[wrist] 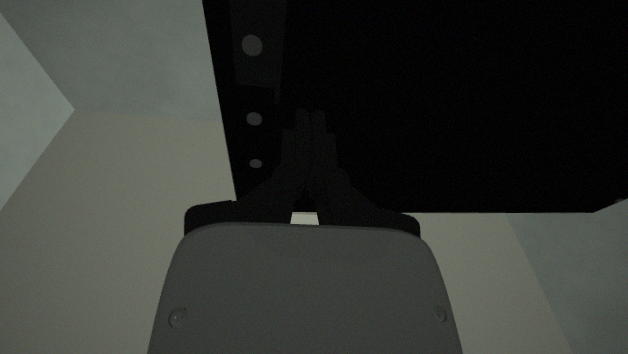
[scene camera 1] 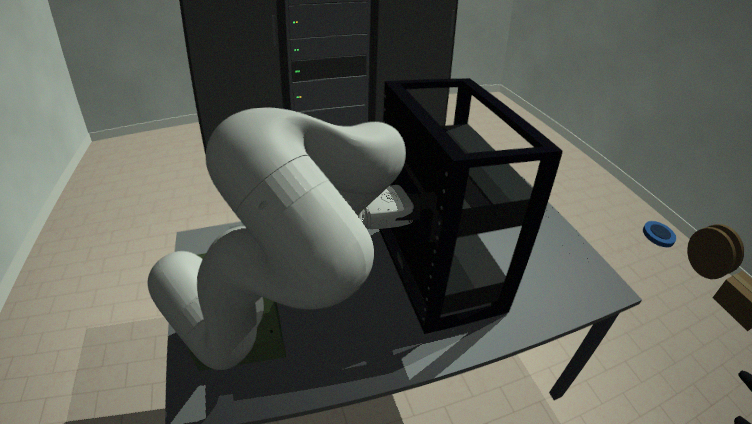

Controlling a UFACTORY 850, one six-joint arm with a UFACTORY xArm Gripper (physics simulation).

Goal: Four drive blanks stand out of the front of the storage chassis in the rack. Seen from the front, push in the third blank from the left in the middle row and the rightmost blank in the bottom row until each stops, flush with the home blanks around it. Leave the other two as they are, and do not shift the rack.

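The black rack (scene camera 1: 513,237) stands upright on the table. Its front, facing the arm, is almost black in the wrist view, where the rack post (wrist: 227,115) shows pale round holes. The storage chassis (scene camera 1: 495,218) shows as a dark box through the rack's open side. The drive blanks, proud or home, cannot be told apart in the darkness. My gripper (wrist: 307,127) is shut with its fingertips together and nothing between them. It points at the rack's front, close beside the holed post; whether the tips touch anything cannot be told. In the scene view the fingers are lost in shadow.
The grey table (scene camera 1: 568,268) carries the rack and the arm on its green base plate (scene camera 1: 273,337). A lower dark unit (scene camera 1: 473,258) sits in the rack. A dark server cabinet (scene camera 1: 236,63) stands behind. A blue disc (scene camera 1: 659,233) and a brown round object (scene camera 1: 710,252) are at the right.
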